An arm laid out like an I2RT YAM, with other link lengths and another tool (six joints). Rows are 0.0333 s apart.
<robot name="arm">
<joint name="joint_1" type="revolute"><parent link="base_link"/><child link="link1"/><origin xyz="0 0 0.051" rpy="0 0 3.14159"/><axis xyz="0 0 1"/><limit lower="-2.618" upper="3.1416"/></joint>
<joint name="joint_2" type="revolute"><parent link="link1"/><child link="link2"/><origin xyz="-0.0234 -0.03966 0.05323" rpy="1.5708 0 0"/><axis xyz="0 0 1"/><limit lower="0" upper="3.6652"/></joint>
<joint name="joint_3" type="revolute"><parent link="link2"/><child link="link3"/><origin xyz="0.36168 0 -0.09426" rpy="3.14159 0 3.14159"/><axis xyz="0 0 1"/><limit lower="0" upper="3.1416"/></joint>
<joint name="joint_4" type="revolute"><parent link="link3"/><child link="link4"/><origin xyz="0.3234 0.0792 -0.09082" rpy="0 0 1.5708"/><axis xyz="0 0 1"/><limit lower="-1.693" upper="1.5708"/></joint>
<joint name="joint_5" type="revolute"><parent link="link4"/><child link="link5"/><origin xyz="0.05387 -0.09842 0.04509" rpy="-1.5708 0 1.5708"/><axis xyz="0 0 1"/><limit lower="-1.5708" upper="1.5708"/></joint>
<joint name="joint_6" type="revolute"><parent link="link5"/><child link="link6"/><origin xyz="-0.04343 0 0.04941" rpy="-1.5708 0 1.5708"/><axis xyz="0 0 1"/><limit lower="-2.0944" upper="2.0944"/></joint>
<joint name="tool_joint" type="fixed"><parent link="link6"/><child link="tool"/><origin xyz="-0.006 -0.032 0.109" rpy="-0.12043 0 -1.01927"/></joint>
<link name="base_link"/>
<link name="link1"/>
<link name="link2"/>
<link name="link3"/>
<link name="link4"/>
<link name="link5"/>
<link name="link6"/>
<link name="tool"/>
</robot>
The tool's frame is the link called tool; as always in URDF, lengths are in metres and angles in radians.
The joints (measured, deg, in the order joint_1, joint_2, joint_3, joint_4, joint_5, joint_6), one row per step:
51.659, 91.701, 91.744, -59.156, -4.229, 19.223
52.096, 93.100, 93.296, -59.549, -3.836, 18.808
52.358, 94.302, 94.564, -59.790, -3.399, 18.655
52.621, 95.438, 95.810, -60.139, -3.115, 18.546
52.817, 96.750, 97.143, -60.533, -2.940, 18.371
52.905, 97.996, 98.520, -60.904, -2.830, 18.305
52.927, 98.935, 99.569, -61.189, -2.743, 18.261
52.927, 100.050, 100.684, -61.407, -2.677, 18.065
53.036, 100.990, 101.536, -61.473, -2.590, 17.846
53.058, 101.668, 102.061, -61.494, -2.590, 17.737
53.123, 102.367, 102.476, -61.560, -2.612, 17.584
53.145, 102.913, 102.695, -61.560, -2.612, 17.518
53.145, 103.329, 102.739, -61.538, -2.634, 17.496
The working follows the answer.
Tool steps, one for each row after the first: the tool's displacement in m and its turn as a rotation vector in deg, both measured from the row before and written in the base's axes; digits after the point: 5 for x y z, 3 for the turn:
0.00292, 0.00741, -0.00007, -0.505, -0.302, 0.592
0.00344, 0.00594, -0.00054, -0.409, -0.258, 0.171
0.00258, 0.00563, -0.00048, -0.367, -0.096, 0.213
0.00318, 0.00600, -0.00146, -0.434, 0.030, 0.260
0.00367, 0.00556, -0.00071, -0.266, 0.041, 0.091
0.00307, 0.00395, -0.00057, -0.197, 0.027, 0.017
0.00388, 0.00466, -0.00156, -0.259, 0.003, 0.138
0.00272, 0.00463, -0.00187, -0.225, -0.059, 0.258
0.00212, 0.00304, -0.00200, -0.167, 0.059, 0.117
0.00152, 0.00296, -0.00311, -0.307, 0.163, 0.210
0.00136, 0.00208, -0.00314, -0.278, 0.169, 0.080
0.00094, 0.00133, -0.00327, -0.274, 0.217, 0.030

Tool pose at each row, in the base's axes (x y z in m, rotation vector in deg; rounded; the steps above come from the unrounded poses):
0.28096, 0.36689, 0.31635, -4.173, 157.067, 47.625
0.28388, 0.37430, 0.31628, -5.207, 157.111, 47.015
0.28732, 0.38024, 0.31575, -5.625, 157.077, 46.435
0.28990, 0.38587, 0.31527, -6.030, 157.180, 45.965
0.29308, 0.39187, 0.31380, -6.466, 157.435, 45.449
0.29675, 0.39743, 0.31309, -6.630, 157.601, 45.121
0.29982, 0.40138, 0.31251, -6.684, 157.712, 44.864
0.30370, 0.40604, 0.31095, -6.927, 157.845, 44.546
0.30641, 0.41067, 0.30908, -7.350, 157.922, 44.289
0.30853, 0.41371, 0.30708, -7.525, 158.065, 44.107
0.31005, 0.41667, 0.30397, -7.821, 158.376, 43.784
0.31141, 0.41874, 0.30083, -7.929, 158.662, 43.469
0.31235, 0.42007, 0.29756, -7.950, 158.984, 43.159

